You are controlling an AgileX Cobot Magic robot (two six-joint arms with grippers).
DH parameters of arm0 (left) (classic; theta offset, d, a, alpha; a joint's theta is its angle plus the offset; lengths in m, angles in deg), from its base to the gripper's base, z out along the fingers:
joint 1: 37.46 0.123 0 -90
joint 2: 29.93 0 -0.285 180
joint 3: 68.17 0 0.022 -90
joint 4: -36.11 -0.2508 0 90
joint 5: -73.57 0 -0.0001 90
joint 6: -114.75 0.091 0 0
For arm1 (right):
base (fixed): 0 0 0 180
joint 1: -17.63 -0.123 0 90
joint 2: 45.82 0 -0.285 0
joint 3: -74.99 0 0.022 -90
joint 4: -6.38 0.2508 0 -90
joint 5: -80.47 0 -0.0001 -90
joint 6: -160.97 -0.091 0 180
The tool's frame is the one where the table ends.
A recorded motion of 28 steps. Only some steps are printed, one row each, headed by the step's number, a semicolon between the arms.
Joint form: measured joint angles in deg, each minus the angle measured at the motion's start. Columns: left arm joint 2, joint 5, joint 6, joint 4, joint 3, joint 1; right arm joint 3, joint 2, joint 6, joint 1, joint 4, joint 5.
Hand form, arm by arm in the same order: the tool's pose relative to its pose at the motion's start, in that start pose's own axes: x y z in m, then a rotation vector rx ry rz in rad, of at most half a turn. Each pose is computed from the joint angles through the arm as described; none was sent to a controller.
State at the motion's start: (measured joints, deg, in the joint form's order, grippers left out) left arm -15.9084 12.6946 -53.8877 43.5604 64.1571 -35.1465; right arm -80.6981 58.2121 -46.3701 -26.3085 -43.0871 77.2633
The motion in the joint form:
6: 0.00 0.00 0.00 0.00 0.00 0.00; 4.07 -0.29 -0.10 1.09 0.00 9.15
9: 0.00 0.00 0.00 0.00 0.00 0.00; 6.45 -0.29 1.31 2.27 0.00 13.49
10: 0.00 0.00 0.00 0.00 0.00 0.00; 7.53 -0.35 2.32 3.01 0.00 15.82
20: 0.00 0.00 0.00 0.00 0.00 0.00; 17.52 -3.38 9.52 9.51 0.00 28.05
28: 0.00 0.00 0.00 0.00 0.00 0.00; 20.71 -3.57 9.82 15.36 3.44 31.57
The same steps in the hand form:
6: 0.0000 0.0000 0.0000 0.0000 0.0000 0.0000; 0.0110 0.0094 -0.0002 -0.0845 -0.0753 0.0150
9: 0.0000 0.0000 0.0000 0.0000 0.0000 0.0000; 0.0205 0.0115 -0.0002 -0.1184 -0.1004 0.0072
10: 0.0000 0.0000 0.0000 0.0000 0.0000 0.0000; 0.0245 0.0116 -0.0007 -0.1326 -0.1185 0.0004
20: 0.0000 0.0000 0.0000 0.0000 0.0000 0.0000; 0.0640 0.0080 -0.0185 -0.1722 -0.1878 -0.0280
28: 0.0000 0.0000 0.0000 0.0000 0.0000 0.0000; 0.0865 -0.0101 -0.0230 -0.1158 -0.1801 0.0993

